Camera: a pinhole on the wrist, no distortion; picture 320 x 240 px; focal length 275.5 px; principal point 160.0 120.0 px. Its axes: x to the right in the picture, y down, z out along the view. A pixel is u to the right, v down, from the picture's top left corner.
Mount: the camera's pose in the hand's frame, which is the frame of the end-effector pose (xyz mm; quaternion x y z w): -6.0 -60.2 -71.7 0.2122 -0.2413 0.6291 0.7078
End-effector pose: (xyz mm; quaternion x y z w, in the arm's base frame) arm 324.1 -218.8 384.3 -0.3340 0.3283 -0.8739 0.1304
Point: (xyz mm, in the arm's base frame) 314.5 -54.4 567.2
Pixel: 23.1 38.9
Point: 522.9 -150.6 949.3
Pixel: 170.0 49.6
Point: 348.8 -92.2 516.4
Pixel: 97.3 99.2
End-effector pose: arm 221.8 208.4 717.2 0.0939 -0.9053 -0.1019 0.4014
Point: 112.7 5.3 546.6
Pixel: 173.9 92.7
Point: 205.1 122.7 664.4
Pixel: 261.4 105.5
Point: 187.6 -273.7 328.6
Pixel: 47.7 152.0
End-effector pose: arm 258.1 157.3 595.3 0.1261 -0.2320 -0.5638 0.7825
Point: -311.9 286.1 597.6
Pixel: 115.1 230.7
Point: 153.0 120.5 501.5
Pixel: 28.4 110.7
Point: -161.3 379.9 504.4
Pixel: outside the picture
